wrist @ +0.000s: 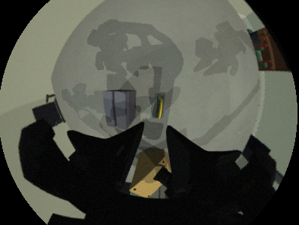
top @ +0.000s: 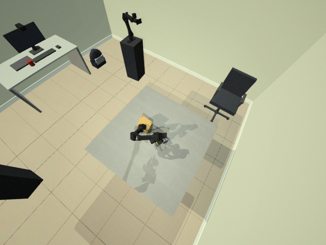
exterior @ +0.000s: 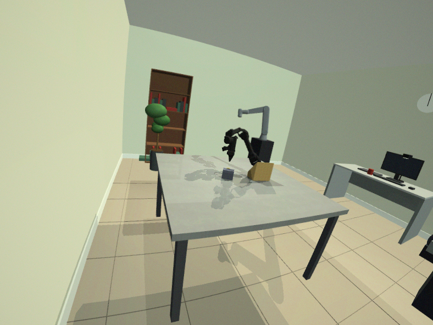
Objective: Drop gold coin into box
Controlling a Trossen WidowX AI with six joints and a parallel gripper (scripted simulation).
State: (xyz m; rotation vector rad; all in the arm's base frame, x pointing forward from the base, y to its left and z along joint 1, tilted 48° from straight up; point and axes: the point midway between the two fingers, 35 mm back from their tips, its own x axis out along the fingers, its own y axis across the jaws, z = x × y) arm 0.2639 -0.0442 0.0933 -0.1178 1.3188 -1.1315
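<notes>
The gold coin lies 1 cm behind my gripper tip, 1 cm to the right of it and 9 cm below it.
</notes>
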